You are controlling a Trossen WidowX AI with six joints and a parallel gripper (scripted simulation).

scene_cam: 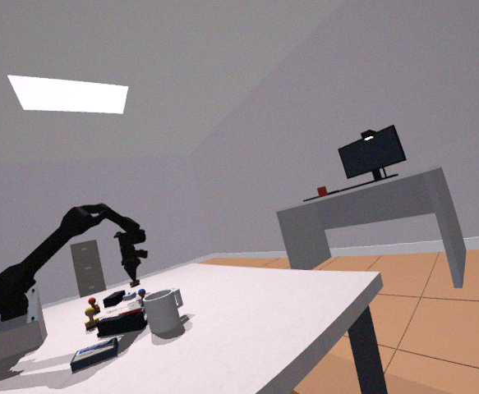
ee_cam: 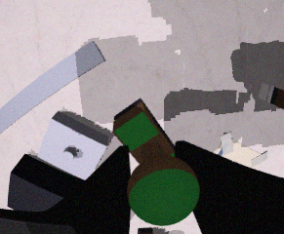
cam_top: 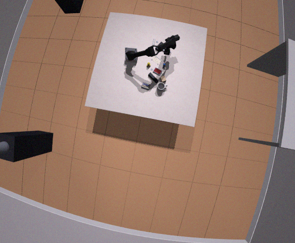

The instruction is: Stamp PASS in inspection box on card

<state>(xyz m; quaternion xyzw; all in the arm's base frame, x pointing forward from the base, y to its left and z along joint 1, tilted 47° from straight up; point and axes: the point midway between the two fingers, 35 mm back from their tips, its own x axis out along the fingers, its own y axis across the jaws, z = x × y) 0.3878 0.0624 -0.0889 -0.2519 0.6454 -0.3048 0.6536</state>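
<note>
My gripper tip is now 8 cm past the red ink pad, 23 cm to the left of it and 7 cm above it. Round my gripper tip: black block: 8 cm behind, 9 cm to the left, 6 cm below; grey strip: 2 cm ahead, 10 cm to the left, 8 cm below; green-knobbed stamp: right at my gripper tip.
</note>
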